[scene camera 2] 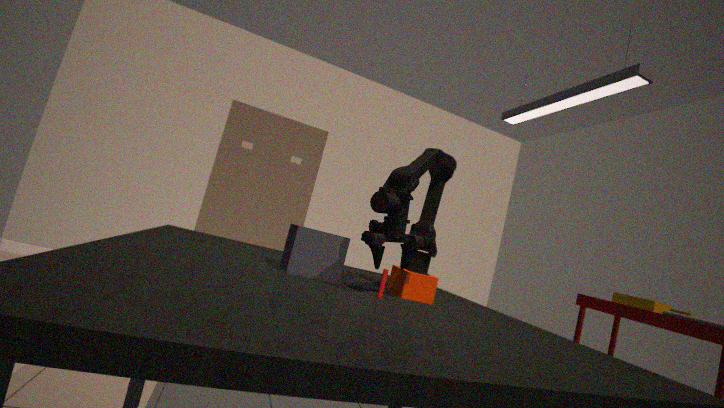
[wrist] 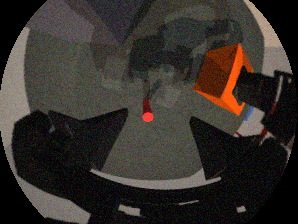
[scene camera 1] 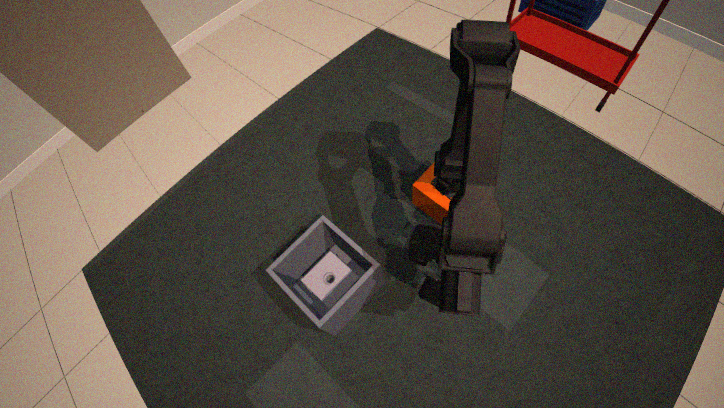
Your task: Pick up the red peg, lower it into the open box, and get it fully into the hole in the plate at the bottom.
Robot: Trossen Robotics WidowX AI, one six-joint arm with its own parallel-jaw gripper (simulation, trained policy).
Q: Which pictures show the pale plate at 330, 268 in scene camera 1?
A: Scene camera 1 only.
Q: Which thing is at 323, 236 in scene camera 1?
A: A grey box.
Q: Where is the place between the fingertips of my gripper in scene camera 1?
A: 450, 263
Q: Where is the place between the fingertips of my gripper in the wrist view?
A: At 160, 115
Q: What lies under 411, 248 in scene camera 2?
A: My gripper.
